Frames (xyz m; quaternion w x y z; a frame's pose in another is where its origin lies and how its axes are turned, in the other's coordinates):
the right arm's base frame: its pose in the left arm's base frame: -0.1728 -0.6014 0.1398 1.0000 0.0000 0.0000 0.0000
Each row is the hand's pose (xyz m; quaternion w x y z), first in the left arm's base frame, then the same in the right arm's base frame.
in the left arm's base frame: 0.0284 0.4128 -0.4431 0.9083 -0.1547 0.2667 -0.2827
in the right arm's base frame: 0.2012 1.0142 -0.5829 0.9083 -0.1547 0.2667 -0.2827
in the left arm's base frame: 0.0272 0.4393 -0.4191 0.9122 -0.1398 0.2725 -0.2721
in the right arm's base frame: 0.2000 1.0407 -0.5589 0.9122 -0.1398 0.2725 -0.2721
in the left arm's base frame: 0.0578 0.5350 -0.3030 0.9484 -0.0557 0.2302 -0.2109
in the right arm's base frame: 0.2306 1.1364 -0.4428 0.9484 -0.0557 0.2302 -0.2109
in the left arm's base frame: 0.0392 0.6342 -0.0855 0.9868 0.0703 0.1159 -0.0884
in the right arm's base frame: 0.2120 1.2356 -0.2253 0.9868 0.0703 0.1159 -0.0884
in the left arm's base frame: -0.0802 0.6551 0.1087 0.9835 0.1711 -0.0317 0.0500
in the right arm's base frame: 0.0926 1.2565 -0.0311 0.9835 0.1711 -0.0317 0.0500
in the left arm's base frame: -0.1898 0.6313 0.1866 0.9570 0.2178 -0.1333 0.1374
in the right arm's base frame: -0.0170 1.2327 0.0468 0.9570 0.2178 -0.1333 0.1374
